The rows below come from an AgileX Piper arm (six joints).
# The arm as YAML. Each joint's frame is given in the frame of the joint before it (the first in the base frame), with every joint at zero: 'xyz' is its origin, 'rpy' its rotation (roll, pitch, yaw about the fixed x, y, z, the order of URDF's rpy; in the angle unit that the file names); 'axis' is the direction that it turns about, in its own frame. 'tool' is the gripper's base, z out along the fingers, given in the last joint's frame.
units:
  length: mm
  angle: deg
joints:
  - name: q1
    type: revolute
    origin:
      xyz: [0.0, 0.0, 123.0]
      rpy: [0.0, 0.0, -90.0]
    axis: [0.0, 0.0, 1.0]
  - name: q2
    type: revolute
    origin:
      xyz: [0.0, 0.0, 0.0]
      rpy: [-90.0, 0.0, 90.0]
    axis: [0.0, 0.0, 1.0]
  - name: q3
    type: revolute
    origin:
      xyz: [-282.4, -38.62, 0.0]
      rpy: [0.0, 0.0, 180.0]
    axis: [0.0, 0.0, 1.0]
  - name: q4
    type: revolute
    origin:
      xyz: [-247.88, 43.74, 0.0]
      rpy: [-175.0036, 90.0, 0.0]
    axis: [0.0, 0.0, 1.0]
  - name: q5
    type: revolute
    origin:
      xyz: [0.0, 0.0, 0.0]
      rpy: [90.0, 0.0, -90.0]
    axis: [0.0, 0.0, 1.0]
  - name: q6
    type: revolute
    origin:
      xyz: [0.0, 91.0, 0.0]
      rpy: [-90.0, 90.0, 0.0]
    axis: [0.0, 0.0, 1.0]
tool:
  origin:
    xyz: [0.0, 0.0, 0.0]
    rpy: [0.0, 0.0, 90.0]
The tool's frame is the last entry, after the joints.
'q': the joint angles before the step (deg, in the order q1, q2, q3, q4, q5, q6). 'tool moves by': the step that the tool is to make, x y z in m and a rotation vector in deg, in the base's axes. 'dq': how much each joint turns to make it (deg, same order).
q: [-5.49, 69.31, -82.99, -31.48, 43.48, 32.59]
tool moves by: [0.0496, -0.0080, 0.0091, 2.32, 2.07, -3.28]
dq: [0.02, 11.42, -13.01, -0.28, 5.30, 1.69]
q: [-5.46, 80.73, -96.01, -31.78, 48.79, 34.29]
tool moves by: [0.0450, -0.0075, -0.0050, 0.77, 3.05, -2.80]
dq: [0.03, 10.19, -10.83, -0.86, 4.68, 0.50]
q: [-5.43, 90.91, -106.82, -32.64, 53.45, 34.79]
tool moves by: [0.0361, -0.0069, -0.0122, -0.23, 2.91, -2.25]
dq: [-0.06, 8.31, -8.36, -1.23, 3.47, -0.05]
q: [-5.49, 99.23, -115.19, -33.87, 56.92, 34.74]
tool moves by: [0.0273, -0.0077, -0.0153, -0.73, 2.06, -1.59]
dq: [-0.42, 6.25, -5.50, -1.24, 1.45, -0.07]
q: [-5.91, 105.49, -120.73, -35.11, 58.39, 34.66]
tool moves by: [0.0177, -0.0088, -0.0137, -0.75, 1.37, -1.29]
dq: [-0.76, 4.15, -3.13, -1.03, 0.32, 0.01]
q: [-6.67, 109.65, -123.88, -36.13, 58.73, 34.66]
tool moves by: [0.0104, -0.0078, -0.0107, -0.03, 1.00, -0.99]
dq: [-0.81, 2.59, -1.71, -0.22, 0.16, 0.03]
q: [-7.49, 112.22, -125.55, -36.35, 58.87, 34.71]
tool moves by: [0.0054, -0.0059, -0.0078, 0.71, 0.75, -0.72]
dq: [-0.73, 1.47, -0.81, 0.55, 0.26, 0.04]
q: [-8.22, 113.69, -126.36, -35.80, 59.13, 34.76]
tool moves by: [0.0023, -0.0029, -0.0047, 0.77, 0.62, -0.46]
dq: [-0.38, 0.72, -0.36, 0.61, 0.45, 0.01]
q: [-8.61, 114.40, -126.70, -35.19, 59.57, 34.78]
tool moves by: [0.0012, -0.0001, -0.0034, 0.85, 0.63, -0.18]
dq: [-0.05, 0.37, -0.13, 0.68, 0.61, -0.01]
